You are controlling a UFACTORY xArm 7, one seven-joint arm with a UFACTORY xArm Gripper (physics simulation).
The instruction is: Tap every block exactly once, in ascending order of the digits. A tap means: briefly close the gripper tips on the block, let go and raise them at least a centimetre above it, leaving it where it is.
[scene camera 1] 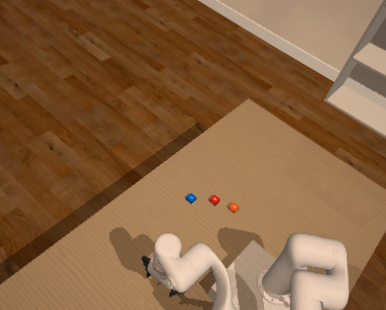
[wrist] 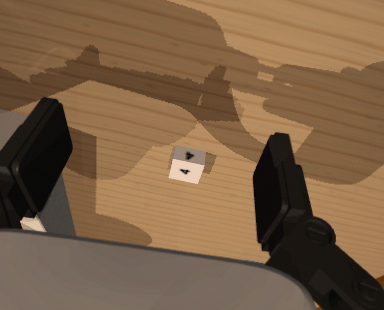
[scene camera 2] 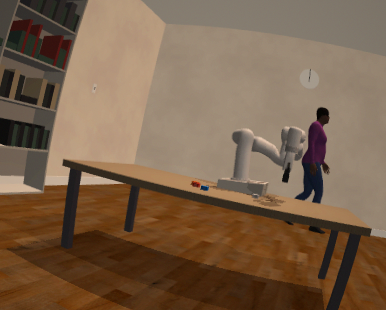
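A white block [wrist: 186, 165] [scene camera 2: 255, 195] marked 4 sits on the table, between the fingers' lines in the wrist view but well below them; the arm hides it in scene camera 1. My gripper [wrist: 165, 139] [scene camera 1: 160, 278] [scene camera 2: 286, 176] is wide open and empty, raised above the table. A blue block [scene camera 1: 191, 198] [scene camera 2: 205, 188], a red block [scene camera 1: 214, 200] and an orange block [scene camera 1: 234, 207] lie in a loose row, away from the gripper. Red and orange overlap in scene camera 2. Digits on these three are too small to read.
The arm's base [scene camera 2: 227, 184] stands on the wooden table [scene camera 1: 260, 150] [scene camera 2: 125, 172], beyond the coloured blocks in scene camera 2. Arm shadows fall around the white block. A bookshelf [scene camera 2: 54, 120] and a person [scene camera 2: 317, 145] are beyond the table.
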